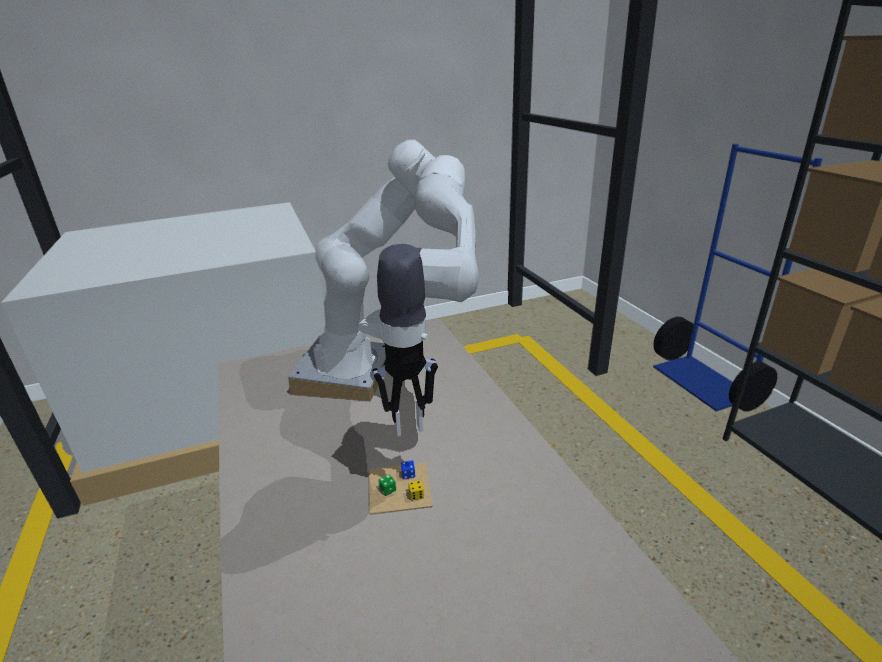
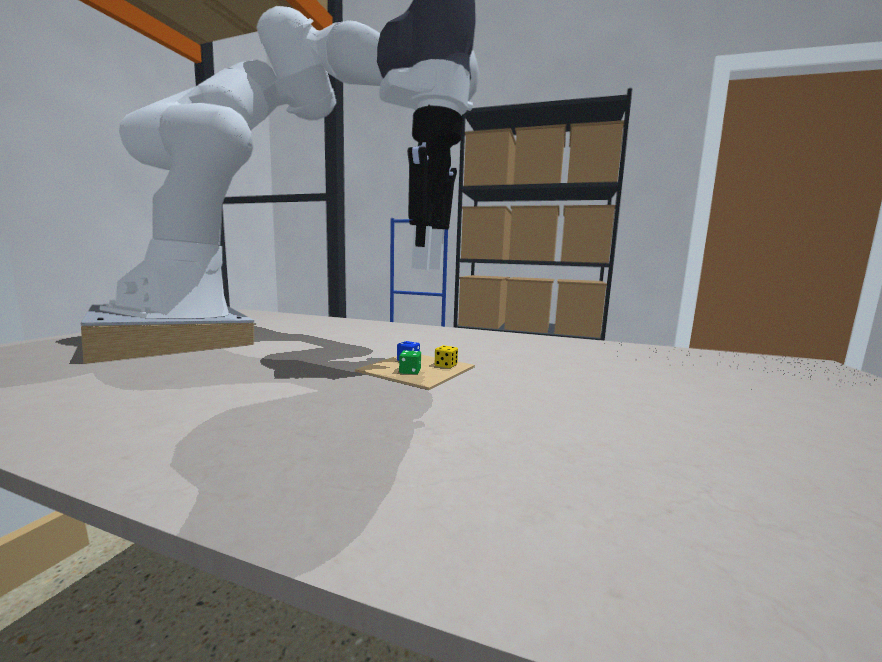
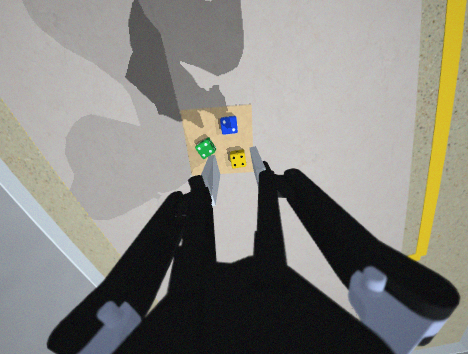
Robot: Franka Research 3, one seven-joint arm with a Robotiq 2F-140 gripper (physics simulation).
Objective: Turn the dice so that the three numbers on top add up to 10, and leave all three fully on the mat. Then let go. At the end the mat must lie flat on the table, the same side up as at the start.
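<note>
The wooden mat point(image 1: 381, 504) point(image 2: 429, 383) point(image 3: 189, 131) lies flat on the table. A green die point(image 1: 386, 484) point(image 2: 409, 362) point(image 3: 205, 148) stands turned at an angle on the mat, four pips on top. A blue die point(image 1: 407, 468) point(image 2: 408, 349) point(image 3: 229, 125) shows two pips on top. A yellow die point(image 1: 416, 490) point(image 2: 446, 357) point(image 3: 238, 159) shows four pips on top. All three dice stand apart, fully on the mat. My gripper point(image 1: 409, 429) point(image 2: 426, 265) point(image 3: 234, 161) is open partway and empty, high above the table, on the robot base's side of the mat.
The table point(image 1: 498, 555) point(image 2: 569, 484) point(image 3: 325, 90) carries the robot's base point(image 1: 331, 386) point(image 2: 167, 342) behind the mat. A large pale box point(image 1: 170, 342) stands beside the table at the left. A blue hand truck point(image 1: 721, 206) and a shelf rack point(image 1: 768, 302) point(image 2: 460, 299) stand away from the table.
</note>
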